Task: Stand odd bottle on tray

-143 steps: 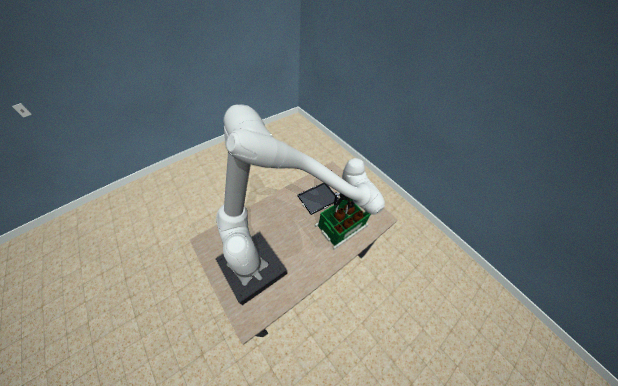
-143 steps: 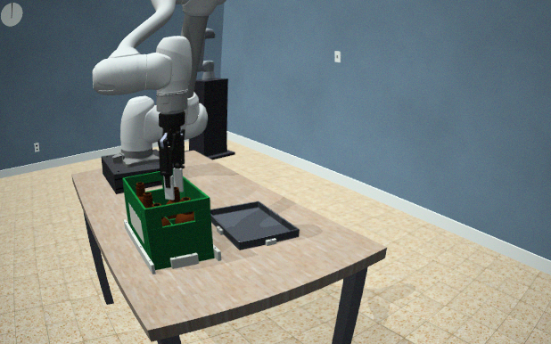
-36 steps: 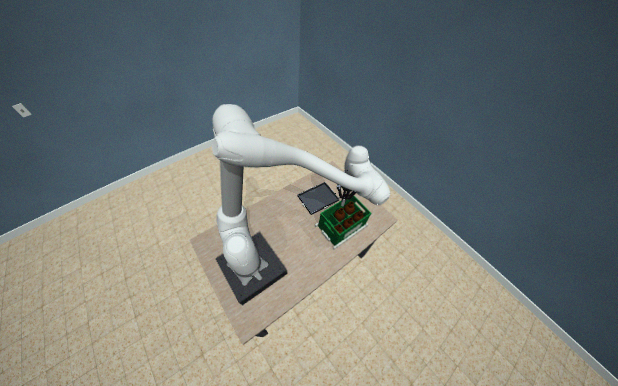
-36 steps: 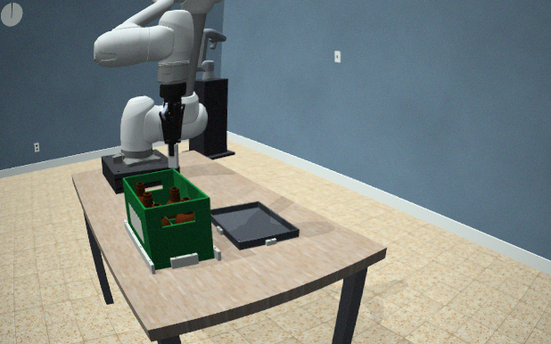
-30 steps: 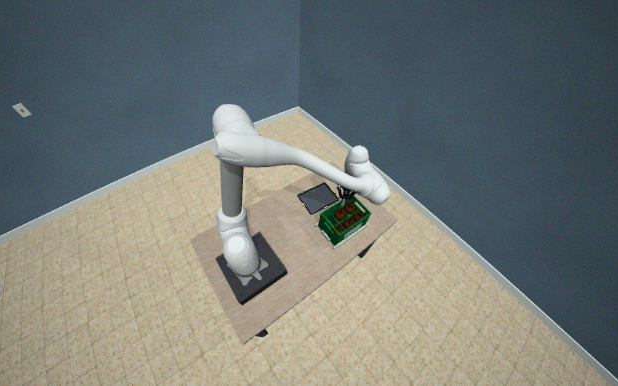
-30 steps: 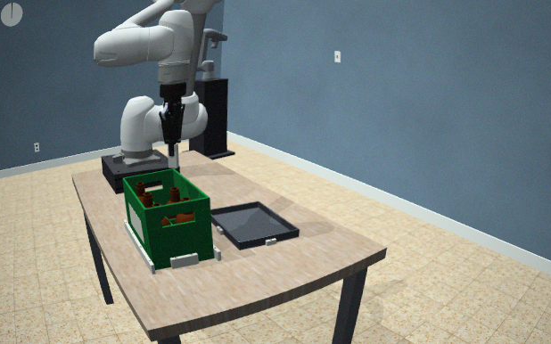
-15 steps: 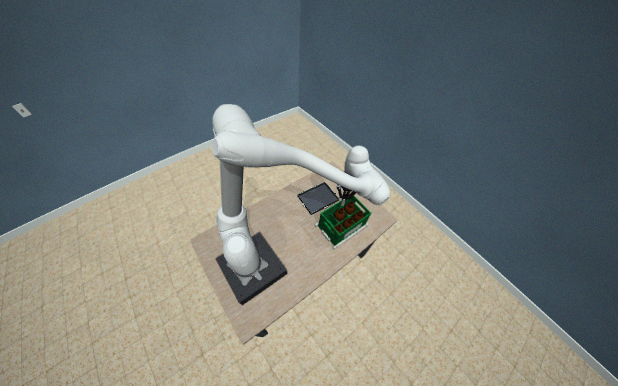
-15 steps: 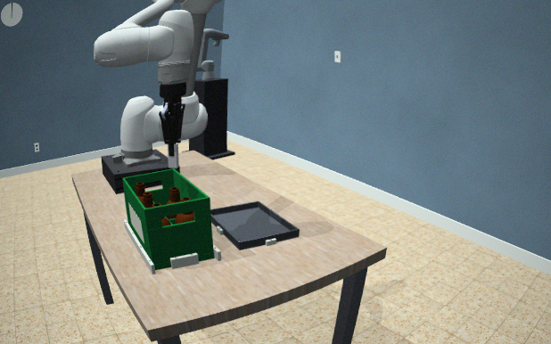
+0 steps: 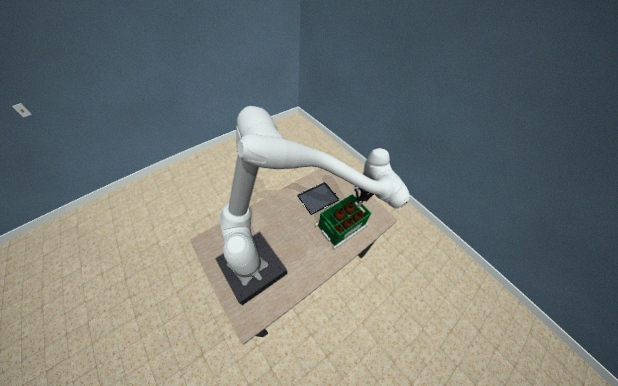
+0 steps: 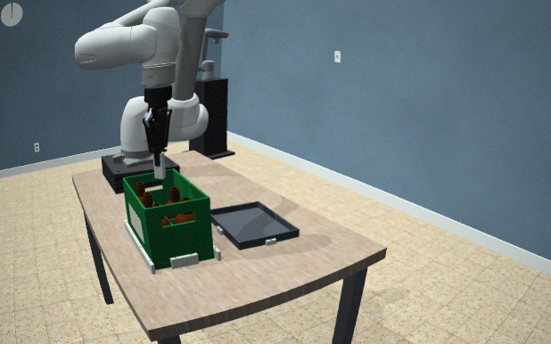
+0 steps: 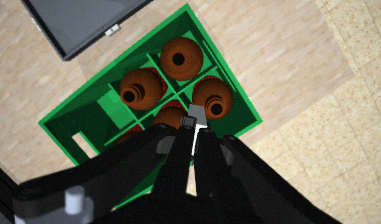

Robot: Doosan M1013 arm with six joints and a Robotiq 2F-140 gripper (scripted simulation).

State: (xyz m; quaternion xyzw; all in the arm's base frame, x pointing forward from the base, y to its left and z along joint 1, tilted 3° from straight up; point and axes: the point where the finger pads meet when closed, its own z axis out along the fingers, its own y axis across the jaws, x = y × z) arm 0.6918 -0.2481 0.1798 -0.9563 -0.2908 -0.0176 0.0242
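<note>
My gripper is now 3 cm short of the brown bottle, 6 cm to the right of it and 17 cm above it. Round my hand: dark tray 1 cm behind, 31 cm to the left, 24 cm below; then green crate 6 cm behind, 3 cm to the left, 17 cm below.
</note>
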